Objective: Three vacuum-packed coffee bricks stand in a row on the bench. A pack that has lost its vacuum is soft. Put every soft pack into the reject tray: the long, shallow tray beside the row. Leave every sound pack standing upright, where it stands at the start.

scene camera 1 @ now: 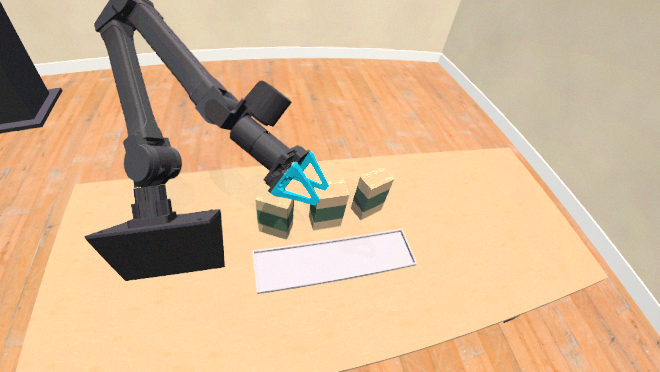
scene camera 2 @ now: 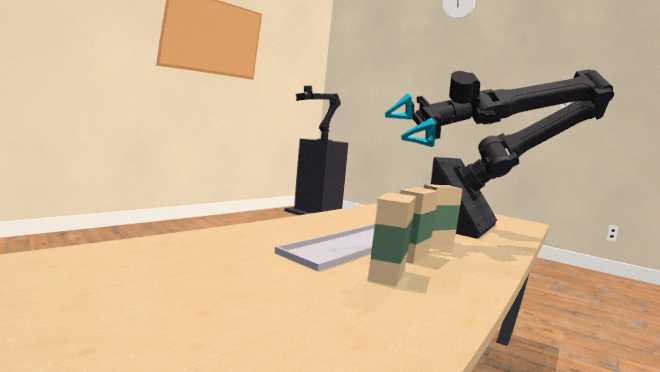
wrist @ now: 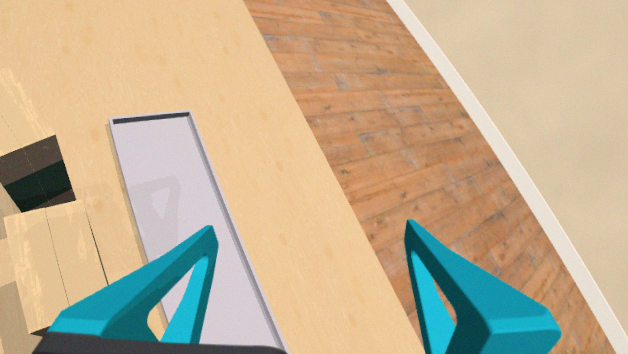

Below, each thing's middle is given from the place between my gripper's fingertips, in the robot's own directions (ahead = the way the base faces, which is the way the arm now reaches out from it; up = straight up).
The reject tray (scene camera 1: 274, 269) is 28 cm below my hand, 6 cm ahead of it and 2 cm to the right of it.
